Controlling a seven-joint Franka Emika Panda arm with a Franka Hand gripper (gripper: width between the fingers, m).
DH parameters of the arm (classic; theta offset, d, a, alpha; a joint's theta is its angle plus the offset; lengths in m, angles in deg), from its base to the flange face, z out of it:
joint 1: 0 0.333 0 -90
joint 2: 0 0 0 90
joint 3: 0 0.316 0.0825 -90
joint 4: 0 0 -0.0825 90
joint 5: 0 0.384 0 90
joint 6: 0 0 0.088 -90
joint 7: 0 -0.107 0 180
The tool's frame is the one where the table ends.
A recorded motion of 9 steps. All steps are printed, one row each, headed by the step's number.
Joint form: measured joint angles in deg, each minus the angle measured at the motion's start. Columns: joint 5, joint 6, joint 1, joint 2, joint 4, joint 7, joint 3.
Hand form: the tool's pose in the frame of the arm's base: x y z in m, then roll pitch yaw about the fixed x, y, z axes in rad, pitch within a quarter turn. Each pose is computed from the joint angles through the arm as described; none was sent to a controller.
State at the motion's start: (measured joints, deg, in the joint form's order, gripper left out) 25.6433 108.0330 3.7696 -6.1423 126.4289 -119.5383 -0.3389
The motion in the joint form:
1: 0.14 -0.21 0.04 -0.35 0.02 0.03 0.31
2: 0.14 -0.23 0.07 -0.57 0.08 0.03 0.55
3: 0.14 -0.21 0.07 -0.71 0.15 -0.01 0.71
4: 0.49 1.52 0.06 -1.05 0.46 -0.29 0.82
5: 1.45 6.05 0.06 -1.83 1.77 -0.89 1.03
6: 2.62 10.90 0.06 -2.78 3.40 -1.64 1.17
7: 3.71 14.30 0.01 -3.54 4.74 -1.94 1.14
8: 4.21 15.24 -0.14 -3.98 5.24 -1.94 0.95
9: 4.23 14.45 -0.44 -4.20 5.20 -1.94 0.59
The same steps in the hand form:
1: 0.4842 0.0647 0.4194 2.7294 0.2131 -2.2504
2: 0.4833 0.0669 0.4208 2.7316 0.2145 -2.2451
3: 0.4826 0.0683 0.4214 2.7329 0.2149 -2.2429
4: 0.4844 0.0681 0.4237 2.7536 0.2308 -2.2554
5: 0.4869 0.0668 0.4254 2.7991 0.2676 -2.2890
6: 0.4881 0.0642 0.4267 2.8427 0.3075 -2.3303
7: 0.4879 0.0605 0.4272 2.8689 0.3386 -2.3624
8: 0.4873 0.0568 0.4283 2.8749 0.3512 -2.3777
9: 0.4863 0.0519 0.4295 2.8658 0.3486 -2.3866

